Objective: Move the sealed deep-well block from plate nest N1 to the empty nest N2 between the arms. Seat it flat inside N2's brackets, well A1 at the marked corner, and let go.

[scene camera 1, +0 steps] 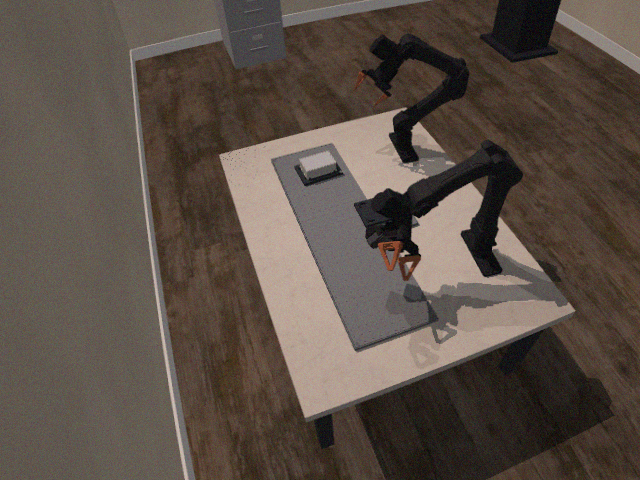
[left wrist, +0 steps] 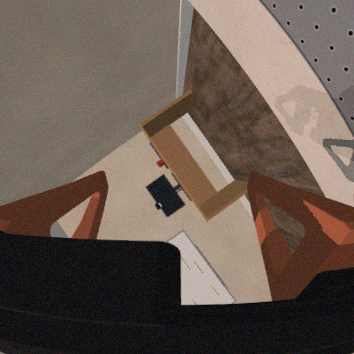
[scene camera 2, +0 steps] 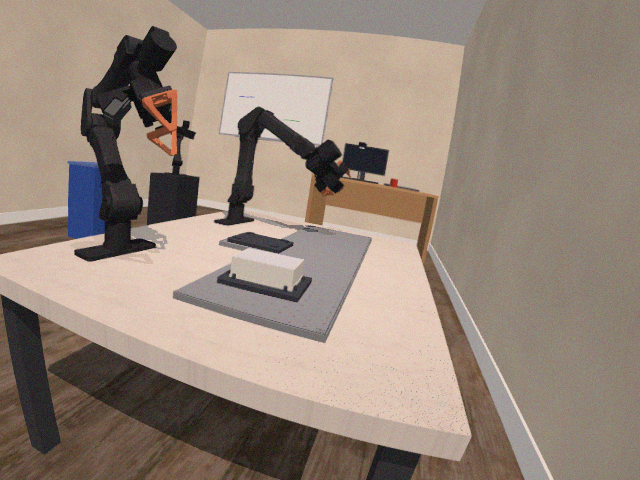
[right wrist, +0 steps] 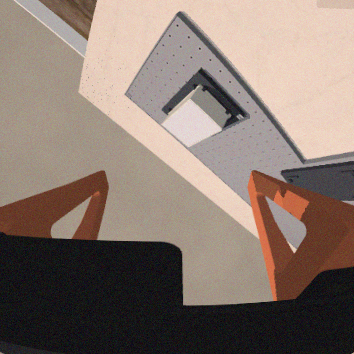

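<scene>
The white deep-well block sits upright in the black plate nest N1. The black nest N2 is empty; the left arm hides part of it in scene camera 1. The marked corner and well A1 cannot be made out. My right gripper is open and empty, high above the table and away from the block. My left gripper is open and empty, above the end of the board far from N1; its fingers are partly hidden in scene camera 2.
A grey perforated board lies on the pale table. N1 stands near one end of the board. N2 lies beside its long edge, towards the arm bases. A desk stands beyond the table.
</scene>
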